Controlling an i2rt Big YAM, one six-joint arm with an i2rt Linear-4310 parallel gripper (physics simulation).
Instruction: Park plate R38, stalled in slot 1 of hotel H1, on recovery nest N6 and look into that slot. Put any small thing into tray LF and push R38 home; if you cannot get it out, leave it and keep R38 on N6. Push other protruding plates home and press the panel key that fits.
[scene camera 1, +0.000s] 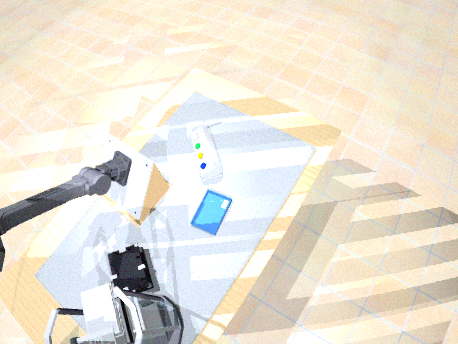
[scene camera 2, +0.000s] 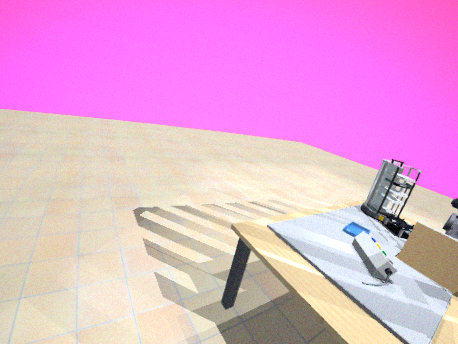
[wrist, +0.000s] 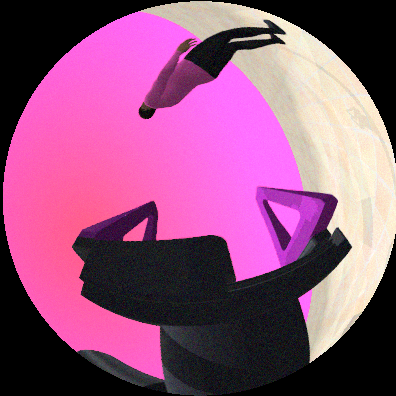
Scene:
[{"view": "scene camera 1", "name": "wire rack with slots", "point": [149, 310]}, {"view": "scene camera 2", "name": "wire rack with slots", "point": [376, 205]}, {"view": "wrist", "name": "my gripper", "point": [206, 199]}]

